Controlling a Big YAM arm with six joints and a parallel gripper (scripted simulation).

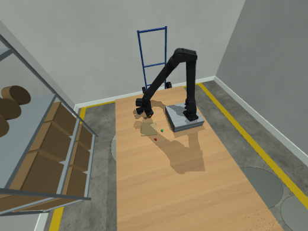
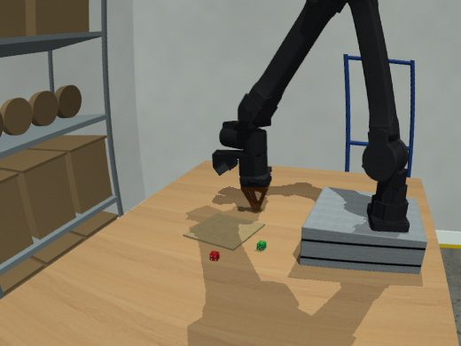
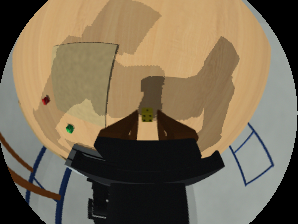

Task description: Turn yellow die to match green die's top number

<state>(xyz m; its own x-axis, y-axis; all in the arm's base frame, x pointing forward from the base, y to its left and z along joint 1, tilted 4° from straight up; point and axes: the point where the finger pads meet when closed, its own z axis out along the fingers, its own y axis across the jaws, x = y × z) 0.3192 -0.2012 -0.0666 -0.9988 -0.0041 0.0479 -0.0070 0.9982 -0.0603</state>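
Right now my hand is 10 mm above the yellow die. Also, from my hand: red die: 40 mm ahead, 260 mm to the left, 10 mm below; then green die: 50 mm behind, 200 mm to the left, 10 mm below; then tan mat: 50 mm ahead, 130 mm to the left, 10 mm below.
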